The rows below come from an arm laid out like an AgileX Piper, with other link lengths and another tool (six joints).
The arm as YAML. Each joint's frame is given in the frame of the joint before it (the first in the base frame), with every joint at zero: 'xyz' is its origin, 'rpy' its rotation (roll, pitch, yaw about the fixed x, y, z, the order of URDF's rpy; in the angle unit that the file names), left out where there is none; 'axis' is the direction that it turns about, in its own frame. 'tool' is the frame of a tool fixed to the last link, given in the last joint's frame.
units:
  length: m
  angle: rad
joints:
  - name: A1
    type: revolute
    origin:
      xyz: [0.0, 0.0, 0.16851]
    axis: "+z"
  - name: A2
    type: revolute
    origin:
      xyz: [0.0, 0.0, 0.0]
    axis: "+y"
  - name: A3
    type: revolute
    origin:
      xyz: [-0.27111, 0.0, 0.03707]
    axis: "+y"
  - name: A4
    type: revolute
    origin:
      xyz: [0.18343, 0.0, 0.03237]
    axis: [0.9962, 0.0, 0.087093]
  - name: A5
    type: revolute
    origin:
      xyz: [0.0, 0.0, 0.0]
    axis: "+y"
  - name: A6
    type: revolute
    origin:
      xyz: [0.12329, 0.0, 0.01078]
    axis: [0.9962, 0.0, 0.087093]
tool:
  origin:
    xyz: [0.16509, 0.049, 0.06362]
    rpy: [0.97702, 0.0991, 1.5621]
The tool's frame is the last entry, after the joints.
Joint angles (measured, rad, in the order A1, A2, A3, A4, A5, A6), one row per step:
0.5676, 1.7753, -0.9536, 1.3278, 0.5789, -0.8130
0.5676, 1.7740, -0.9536, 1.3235, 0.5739, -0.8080
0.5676, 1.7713, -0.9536, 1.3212, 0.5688, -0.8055
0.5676, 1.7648, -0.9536, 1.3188, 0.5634, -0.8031
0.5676, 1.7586, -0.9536, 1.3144, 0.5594, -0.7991
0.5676, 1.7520, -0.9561, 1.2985, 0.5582, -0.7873
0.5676, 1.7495, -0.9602, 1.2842, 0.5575, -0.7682
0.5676, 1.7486, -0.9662, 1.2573, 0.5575, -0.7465
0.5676, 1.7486, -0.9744, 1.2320, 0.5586, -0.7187
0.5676, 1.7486, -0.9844, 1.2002, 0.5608, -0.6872
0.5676, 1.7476, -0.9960, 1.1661, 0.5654, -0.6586
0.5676, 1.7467, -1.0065, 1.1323, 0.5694, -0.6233
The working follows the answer.
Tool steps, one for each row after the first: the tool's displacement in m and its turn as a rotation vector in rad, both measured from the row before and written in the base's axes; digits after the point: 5 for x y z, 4 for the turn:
0.00114, -0.00087, -0.00037, -0.0033, -0.0019, -0.0040
0.00123, -0.00075, 0.00055, -0.0017, -0.0042, -0.0038
0.00128, -0.00080, 0.00221, 0.0002, -0.0077, -0.0039
0.00079, -0.00076, 0.00190, -0.0003, -0.0063, -0.0026
-0.00016, -0.00074, 0.00157, -0.0035, -0.0062, 0.0017
0.00074, -0.00061, 0.00048, -0.0022, 0.0020, -0.0039
-0.00011, -0.00087, -0.00116, -0.0095, -0.0012, 0.0029
0.00070, -0.00061, -0.00060, -0.0064, 0.0032, -0.0017
0.00050, -0.00073, -0.00082, -0.0088, 0.0020, 0.0003
-0.00007, -0.00042, -0.00006, -0.0091, -0.0019, 0.0050
0.00046, -0.00094, -0.00059, -0.0089, 0.0033, -0.0008

Tool pose at each row, in the base's axes (x y z in m, rotation vector in rad; rounded; the steps above come from the unrounded poses):
0.27783, 0.38376, 0.17097, -1.6291, -1.9837, -1.7514
0.27897, 0.38288, 0.17060, -1.6341, -1.9866, -1.7527
0.28021, 0.38214, 0.17115, -1.6372, -1.9886, -1.7577
0.28149, 0.38134, 0.17336, -1.6379, -1.9898, -1.7682
0.28228, 0.38058, 0.17527, -1.6378, -1.9915, -1.7762
0.28212, 0.37984, 0.17684, -1.6331, -1.9991, -1.7805
0.28286, 0.37923, 0.17732, -1.6398, -1.9993, -1.7778
0.28275, 0.37836, 0.17616, 1.6375, 2.0121, 1.7711
0.28344, 0.37774, 0.17556, 1.6409, 2.0148, 1.7608
0.28394, 0.37702, 0.17475, 1.6407, 2.0208, 1.7485
0.28387, 0.37660, 0.17469, 1.6323, 2.0307, 1.7391
0.28433, 0.37566, 0.17410, 1.6343, 2.0359, 1.7258

